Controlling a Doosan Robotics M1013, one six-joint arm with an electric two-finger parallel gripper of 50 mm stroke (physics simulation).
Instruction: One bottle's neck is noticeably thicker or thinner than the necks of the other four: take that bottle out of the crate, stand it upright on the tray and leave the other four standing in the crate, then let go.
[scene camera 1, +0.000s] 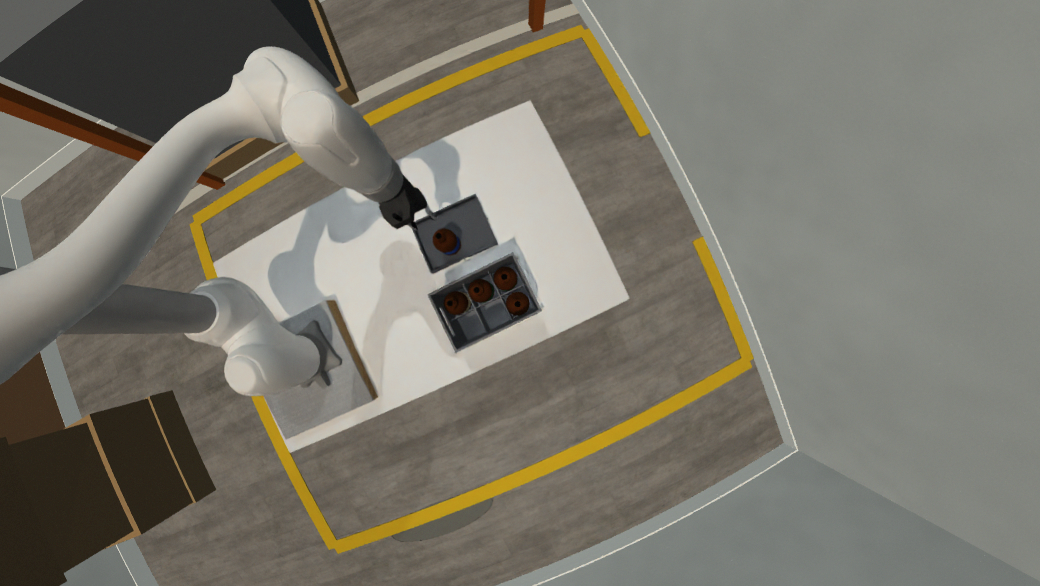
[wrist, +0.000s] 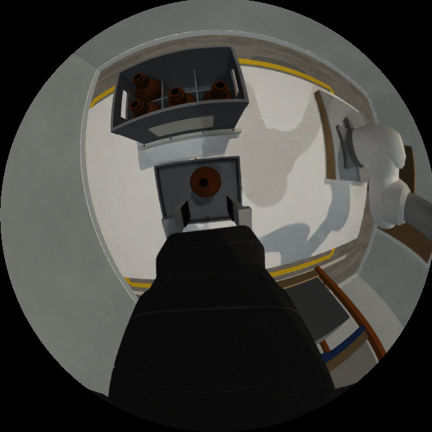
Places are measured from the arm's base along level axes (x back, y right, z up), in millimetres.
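Where they show: gripper, fingertip midpoint: (scene camera 1: 424, 221); arm's base at its link origin: (scene camera 1: 310, 354).
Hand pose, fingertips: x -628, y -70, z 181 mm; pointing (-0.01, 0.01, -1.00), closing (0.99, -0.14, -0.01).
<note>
Things, the pixels of their centre, and the offset from my fingertips. "pt": a spot on its surface instead. Level surfaces: height alone.
- brown bottle at the middle of its body: (scene camera 1: 445, 240) dy +26, dx -2, dz -149 mm
- grey tray at a spot on its surface: (scene camera 1: 478, 208) pt dy -31, dx -154, dz -228 mm
- grey crate at the middle of its body: (scene camera 1: 487, 302) dy +267, dx -9, dz -146 mm
- white table top at its surface level: dz -233 mm
A brown bottle (scene camera 1: 445, 240) (wrist: 205, 182) with a blue band stands upright on the grey tray (scene camera 1: 478, 208) (wrist: 168, 190). My gripper (scene camera 1: 423, 218) (wrist: 207, 206) is open and empty, apart from the bottle, over the tray's edge beside it. The grey crate (scene camera 1: 497, 325) (wrist: 230, 119) holds the other brown bottles, upright in separate compartments: three in one row, at its left (scene camera 1: 456, 302) (wrist: 220, 90), middle (scene camera 1: 480, 289) (wrist: 177, 95) and right (scene camera 1: 505, 276) (wrist: 138, 107) in the scene view, and one (scene camera 1: 517, 303) (wrist: 146, 86) in the other row. Their lower parts are hidden by the crate.
The tray and crate stand close together on a white table top (scene camera 1: 574, 240) (wrist: 280, 160). The arm's base plate (scene camera 1: 320, 407) (wrist: 340, 167) is at the table's left in the scene view. Yellow floor lines (scene camera 1: 538, 468) surround the table, and dark boxes (scene camera 1: 65, 480) stand at the lower left.
</note>
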